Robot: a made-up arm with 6 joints.
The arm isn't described. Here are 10 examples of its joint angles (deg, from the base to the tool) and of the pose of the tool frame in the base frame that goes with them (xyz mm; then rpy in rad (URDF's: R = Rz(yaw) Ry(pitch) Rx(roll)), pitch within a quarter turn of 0, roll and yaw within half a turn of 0).
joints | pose
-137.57 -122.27 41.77 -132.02 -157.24 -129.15 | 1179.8 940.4 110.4 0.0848 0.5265 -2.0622
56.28 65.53 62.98 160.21 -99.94 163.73 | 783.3 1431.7 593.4 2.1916 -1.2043 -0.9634
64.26 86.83 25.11 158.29 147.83 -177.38 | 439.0 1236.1 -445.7 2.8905 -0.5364 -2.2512
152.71 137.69 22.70 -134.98 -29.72 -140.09 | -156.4 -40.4 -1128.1 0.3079 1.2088 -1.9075
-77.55 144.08 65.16 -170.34 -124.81 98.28 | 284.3 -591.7 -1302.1 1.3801 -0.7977 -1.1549
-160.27 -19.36 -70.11 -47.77 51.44 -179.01 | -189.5 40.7 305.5 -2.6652 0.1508 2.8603
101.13 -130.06 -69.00 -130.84 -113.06 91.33 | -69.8 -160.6 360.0 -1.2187 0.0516 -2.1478
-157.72 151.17 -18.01 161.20 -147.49 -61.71 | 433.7 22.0 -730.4 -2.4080 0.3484 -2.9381
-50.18 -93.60 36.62 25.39 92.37 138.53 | -1033.8 1025.2 775.7 0.3652 0.6617 1.6918
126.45 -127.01 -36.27 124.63 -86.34 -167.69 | 416.9 -710.0 555.3 2.9374 -0.0565 0.0311
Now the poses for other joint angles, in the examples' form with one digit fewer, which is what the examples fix.
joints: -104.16 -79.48 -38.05 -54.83 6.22 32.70
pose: -55 142 848 0.472 -0.782 -1.943
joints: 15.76 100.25 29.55 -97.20 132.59 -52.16
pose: 936 284 -775 1.336 -0.654 -1.698
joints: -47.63 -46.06 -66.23 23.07 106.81 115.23
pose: 31 -242 583 2.916 -1.185 0.654
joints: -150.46 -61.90 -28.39 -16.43 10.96 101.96
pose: -50 139 1059 -1.446 -0.767 -2.701
